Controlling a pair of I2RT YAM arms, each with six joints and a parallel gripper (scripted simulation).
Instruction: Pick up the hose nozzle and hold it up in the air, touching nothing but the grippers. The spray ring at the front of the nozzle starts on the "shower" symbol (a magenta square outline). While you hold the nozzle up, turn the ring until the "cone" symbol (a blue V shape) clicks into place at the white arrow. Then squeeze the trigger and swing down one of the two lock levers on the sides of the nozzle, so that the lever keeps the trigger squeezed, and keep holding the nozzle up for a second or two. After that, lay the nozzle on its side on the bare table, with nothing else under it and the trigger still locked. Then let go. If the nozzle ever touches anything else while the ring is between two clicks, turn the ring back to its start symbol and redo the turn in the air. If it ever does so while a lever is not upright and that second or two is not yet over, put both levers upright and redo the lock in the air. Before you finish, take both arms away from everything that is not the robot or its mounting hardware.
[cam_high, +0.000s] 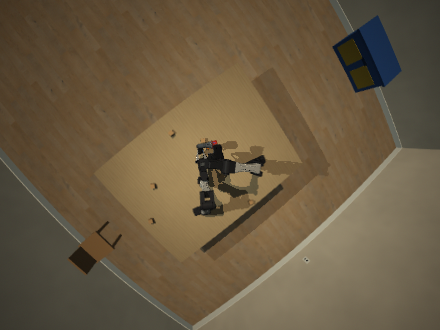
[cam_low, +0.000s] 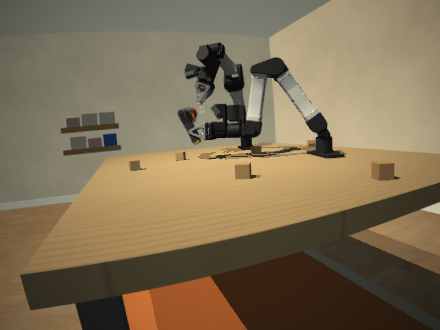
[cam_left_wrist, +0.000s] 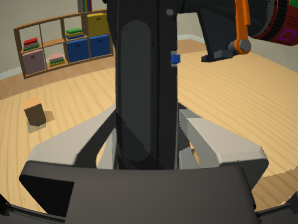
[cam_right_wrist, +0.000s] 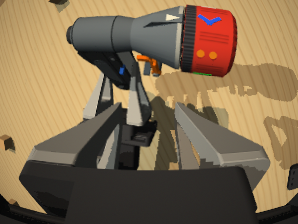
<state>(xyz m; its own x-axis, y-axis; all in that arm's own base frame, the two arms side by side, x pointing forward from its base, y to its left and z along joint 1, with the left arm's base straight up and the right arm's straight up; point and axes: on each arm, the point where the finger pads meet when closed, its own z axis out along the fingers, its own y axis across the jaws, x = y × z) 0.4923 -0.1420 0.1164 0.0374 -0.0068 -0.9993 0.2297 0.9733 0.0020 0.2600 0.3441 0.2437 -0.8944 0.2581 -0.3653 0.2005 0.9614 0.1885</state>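
My right gripper is now 60 mm to the left of the red spray ring, 50 mm above it and 30 mm short of it. Also, from my right hand: pale trigger 110 mm below, 50 mm ahead, 20 mm to the left.
Now: left hand 2 cm to the left of the pale trigger and 2 cm below it. Also, from my left hand: red spray ring 3 cm behind, 10 cm to the right, 8 cm above.
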